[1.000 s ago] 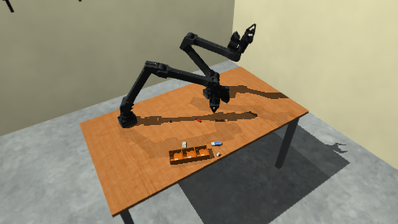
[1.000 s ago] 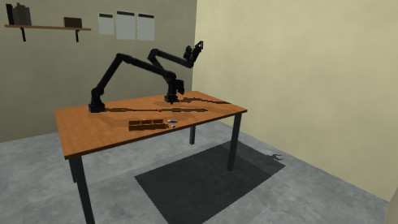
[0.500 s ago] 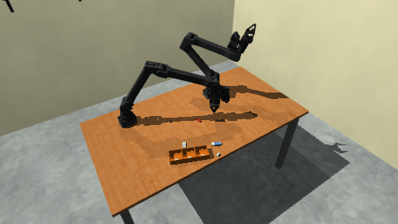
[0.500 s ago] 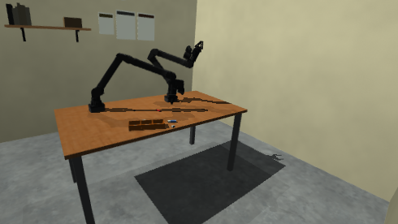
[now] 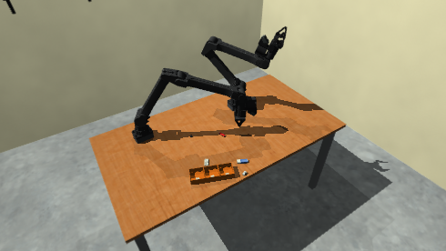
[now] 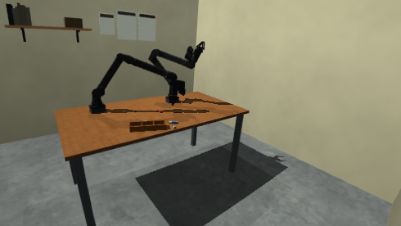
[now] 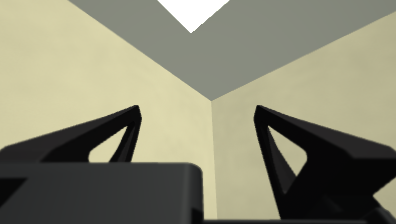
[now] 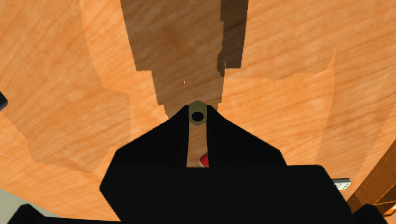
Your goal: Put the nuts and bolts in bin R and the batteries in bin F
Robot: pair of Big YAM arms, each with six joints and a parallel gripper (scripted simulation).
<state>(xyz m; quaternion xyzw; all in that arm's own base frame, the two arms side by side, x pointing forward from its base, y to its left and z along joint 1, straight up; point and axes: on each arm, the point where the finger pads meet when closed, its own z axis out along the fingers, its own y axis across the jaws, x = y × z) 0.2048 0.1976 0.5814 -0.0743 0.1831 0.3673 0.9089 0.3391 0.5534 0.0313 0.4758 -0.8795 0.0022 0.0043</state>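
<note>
My right hand is 31 cm to the left of the white domino, 14 cm short of it and 6 cm above it. Also, from my right hand: brass nut (1 cm below); blue battery (24 cm ahead, 13 cm to the right, 6 cm below); red battery (12 cm to the right, 6 cm below, 3 cm behind).
</note>
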